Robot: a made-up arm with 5 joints.
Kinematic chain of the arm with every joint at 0, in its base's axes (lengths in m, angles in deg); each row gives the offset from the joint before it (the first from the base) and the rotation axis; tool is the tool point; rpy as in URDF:
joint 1: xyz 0 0 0.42 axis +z
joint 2: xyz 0 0 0 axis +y
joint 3: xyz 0.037 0 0.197 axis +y
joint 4: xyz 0.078 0 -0.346 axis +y
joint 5: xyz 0.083 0 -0.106 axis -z
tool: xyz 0 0 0 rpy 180 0 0
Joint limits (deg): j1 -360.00..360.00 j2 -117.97..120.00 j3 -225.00..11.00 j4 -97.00..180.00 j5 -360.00..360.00
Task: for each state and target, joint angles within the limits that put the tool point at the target. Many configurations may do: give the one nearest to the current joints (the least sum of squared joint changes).
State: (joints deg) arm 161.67 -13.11 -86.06 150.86 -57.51
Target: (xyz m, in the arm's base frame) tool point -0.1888 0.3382 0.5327
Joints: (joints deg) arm 119.17 6.29 -92.31 133.32 -57.51
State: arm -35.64 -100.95 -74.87 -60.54 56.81
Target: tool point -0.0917 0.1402 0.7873
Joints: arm -56.81 -96.49 -43.66 -75.75 56.81
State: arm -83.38 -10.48 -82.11 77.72 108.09
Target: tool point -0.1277 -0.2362 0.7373
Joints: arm -118.40 -43.63 -74.10 102.69 108.09
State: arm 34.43 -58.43 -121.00 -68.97 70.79
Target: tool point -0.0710 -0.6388 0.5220
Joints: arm 83.66 -91.40 -143.37 -26.58 70.79
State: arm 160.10 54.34 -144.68 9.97 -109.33
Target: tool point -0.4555 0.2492 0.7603
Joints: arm 151.32 62.36 -164.17 -38.08 -109.33
